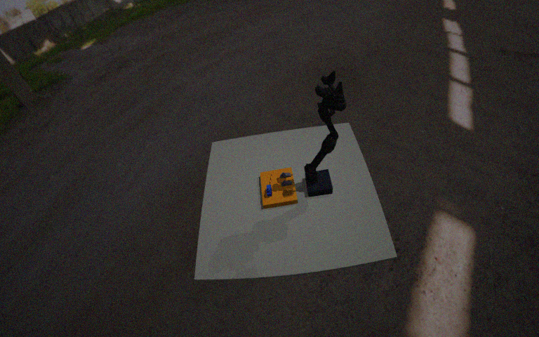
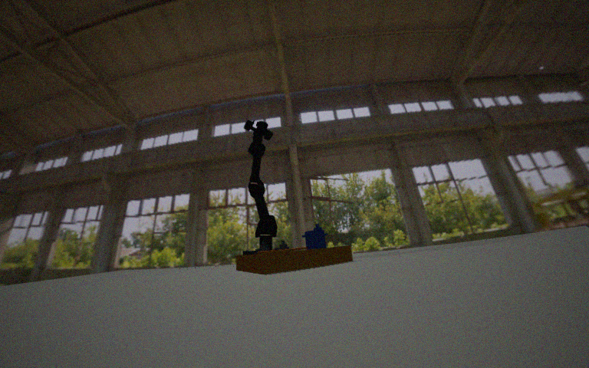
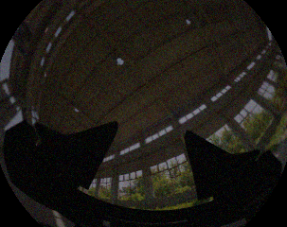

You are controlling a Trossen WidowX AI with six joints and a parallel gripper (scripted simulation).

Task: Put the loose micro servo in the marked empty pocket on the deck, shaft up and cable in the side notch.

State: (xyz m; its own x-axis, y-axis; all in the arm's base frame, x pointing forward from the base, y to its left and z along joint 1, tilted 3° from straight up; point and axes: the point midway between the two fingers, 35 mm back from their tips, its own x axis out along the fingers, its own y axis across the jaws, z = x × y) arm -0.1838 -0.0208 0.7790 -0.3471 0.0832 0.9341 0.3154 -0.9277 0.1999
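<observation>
Right now my gripper tip is 440 mm short of the orange deck, 50 mm to the right of it and 860 mm above it.
</observation>
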